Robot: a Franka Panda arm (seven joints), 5 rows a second.
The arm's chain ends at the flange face. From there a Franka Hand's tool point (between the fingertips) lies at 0.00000 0.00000 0.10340 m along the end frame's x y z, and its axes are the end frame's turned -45 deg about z.
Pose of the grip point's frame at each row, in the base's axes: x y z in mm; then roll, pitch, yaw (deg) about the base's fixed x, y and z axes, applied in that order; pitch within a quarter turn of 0, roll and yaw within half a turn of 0:
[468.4, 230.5, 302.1, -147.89, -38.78, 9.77]
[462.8, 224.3, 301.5, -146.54, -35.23, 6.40]
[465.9, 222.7, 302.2, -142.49, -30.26, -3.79]
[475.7, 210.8, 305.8, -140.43, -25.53, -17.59]
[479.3, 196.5, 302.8, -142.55, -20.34, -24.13]
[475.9, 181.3, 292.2, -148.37, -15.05, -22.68]
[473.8, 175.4, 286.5, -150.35, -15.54, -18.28]
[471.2, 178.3, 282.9, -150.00, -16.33, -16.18]
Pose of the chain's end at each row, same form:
[423.7, 167.0, 370.4, -131.90, -8.62, -27.52]
[419.7, 162.1, 372.0, -133.17, -5.13, -29.92]
[420.5, 162.6, 373.0, -133.26, 0.89, -37.91]
[423.0, 158.4, 377.7, -134.36, 5.84, -50.81]
[427.6, 150.8, 379.8, -138.92, 9.05, -58.77]
[433.9, 140.1, 377.2, -146.62, 10.05, -60.37]
[434.9, 134.4, 373.1, -147.84, 8.49, -56.69]
[432.6, 135.7, 368.8, -147.08, 8.08, -54.39]

